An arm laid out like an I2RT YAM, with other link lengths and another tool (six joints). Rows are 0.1 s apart.
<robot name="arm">
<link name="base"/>
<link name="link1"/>
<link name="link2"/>
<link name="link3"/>
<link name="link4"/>
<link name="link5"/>
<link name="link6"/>
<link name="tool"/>
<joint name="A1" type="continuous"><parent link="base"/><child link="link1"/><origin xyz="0.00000 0.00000 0.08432" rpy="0.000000 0.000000 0.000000"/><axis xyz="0 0 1"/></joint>
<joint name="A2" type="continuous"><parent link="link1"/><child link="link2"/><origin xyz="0.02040 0.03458 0.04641" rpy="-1.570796 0.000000 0.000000"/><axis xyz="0 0 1"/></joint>
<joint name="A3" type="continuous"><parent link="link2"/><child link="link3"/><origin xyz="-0.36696 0.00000 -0.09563" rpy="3.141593 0.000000 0.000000"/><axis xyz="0 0 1"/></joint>
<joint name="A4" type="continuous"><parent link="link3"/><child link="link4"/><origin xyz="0.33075 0.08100 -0.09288" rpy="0.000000 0.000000 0.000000"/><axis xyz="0 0 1"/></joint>
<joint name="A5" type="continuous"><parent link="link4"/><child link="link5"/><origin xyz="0.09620 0.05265 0.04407" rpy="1.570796 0.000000 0.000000"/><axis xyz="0 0 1"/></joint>
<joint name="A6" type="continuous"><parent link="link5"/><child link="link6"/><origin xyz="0.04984 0.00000 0.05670" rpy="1.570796 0.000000 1.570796"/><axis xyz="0 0 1"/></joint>
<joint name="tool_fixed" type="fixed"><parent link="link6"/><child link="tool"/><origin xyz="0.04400 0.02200 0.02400" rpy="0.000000 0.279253 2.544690"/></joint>
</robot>
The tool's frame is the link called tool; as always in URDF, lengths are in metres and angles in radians. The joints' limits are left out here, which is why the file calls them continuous.
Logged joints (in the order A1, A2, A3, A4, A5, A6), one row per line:
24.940 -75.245 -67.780 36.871 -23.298 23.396
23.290 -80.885 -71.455 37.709 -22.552 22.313
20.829 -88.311 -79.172 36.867 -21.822 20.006
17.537 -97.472 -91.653 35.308 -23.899 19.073
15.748 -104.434 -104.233 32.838 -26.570 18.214
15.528 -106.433 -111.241 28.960 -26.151 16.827
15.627 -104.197 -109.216 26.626 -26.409 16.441
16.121 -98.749 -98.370 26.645 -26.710 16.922
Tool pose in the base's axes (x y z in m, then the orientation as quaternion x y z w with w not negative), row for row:
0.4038 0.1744 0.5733 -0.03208 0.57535 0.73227 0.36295
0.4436 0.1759 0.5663 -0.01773 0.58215 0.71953 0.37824
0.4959 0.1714 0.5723 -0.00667 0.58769 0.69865 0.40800
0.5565 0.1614 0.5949 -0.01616 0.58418 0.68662 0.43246
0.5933 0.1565 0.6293 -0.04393 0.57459 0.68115 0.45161
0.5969 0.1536 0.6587 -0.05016 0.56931 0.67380 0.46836
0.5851 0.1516 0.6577 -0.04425 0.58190 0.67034 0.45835
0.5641 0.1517 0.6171 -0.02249 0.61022 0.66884 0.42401
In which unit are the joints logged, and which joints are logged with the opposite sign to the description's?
The joints are logged in degrees. Opposite sign: A2, A3.
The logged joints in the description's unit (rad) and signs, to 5 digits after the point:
0.43529 1.31327 1.18298 0.64352 -0.40663 0.40834
0.40649 1.41171 1.24713 0.65815 -0.39361 0.38944
0.36353 1.54132 1.38181 0.64345 -0.38087 0.34917
0.30608 1.70121 1.59965 0.61624 -0.41712 0.33289
0.27485 1.82272 1.81921 0.57313 -0.46373 0.31789
0.27101 1.85761 1.94152 0.50545 -0.45642 0.29369
0.27274 1.81858 1.90618 0.46471 -0.46092 0.28695
0.28136 1.72350 1.71688 0.46504 -0.46618 0.29534

